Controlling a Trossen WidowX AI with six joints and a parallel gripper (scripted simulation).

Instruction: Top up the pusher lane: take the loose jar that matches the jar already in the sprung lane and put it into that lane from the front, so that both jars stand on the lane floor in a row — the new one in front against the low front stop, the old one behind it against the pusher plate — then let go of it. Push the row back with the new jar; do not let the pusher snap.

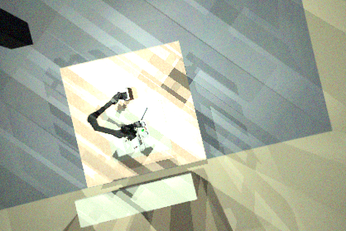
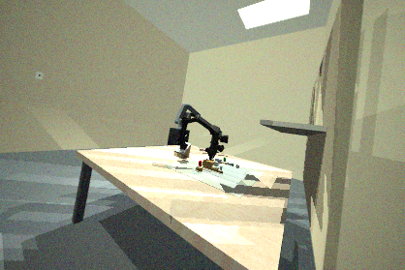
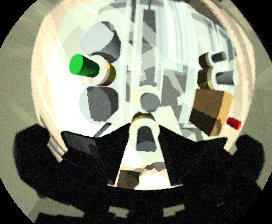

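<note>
Now: the brown box 40 mm ahead of my gripper tip, 130 mm to the right of it and 10 mm below it. The rest, counted from my gripper tip: shelf: 520 mm ahead, 320 mm above.
</note>
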